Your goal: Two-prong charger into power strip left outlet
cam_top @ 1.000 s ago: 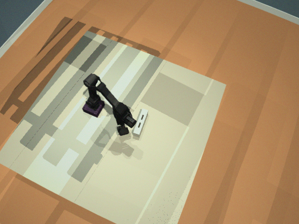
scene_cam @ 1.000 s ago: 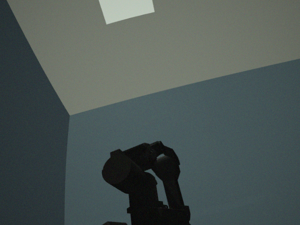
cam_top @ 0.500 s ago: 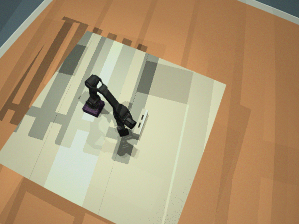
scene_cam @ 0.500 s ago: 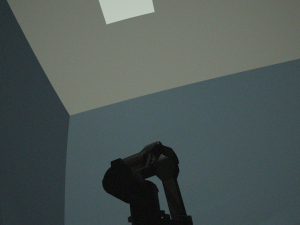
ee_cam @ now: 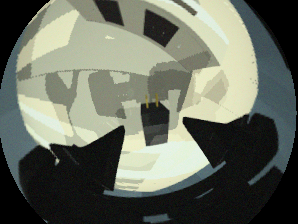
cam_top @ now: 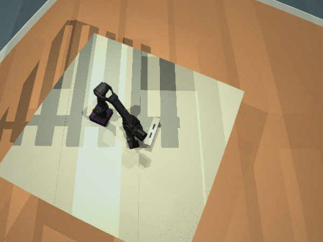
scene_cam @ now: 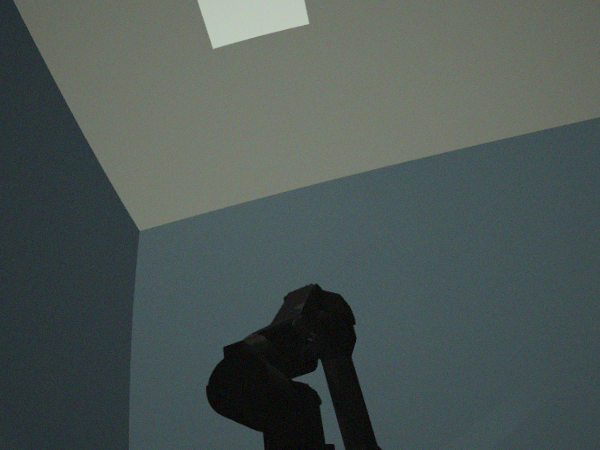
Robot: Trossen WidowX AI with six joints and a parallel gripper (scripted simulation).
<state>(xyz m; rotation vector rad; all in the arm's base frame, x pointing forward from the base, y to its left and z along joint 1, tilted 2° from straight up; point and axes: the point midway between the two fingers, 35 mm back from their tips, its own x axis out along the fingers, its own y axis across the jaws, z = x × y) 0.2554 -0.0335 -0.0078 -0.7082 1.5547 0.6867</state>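
My gripper tip is 2 cm to the right of the dark two-prong charger and 1 cm short of it.
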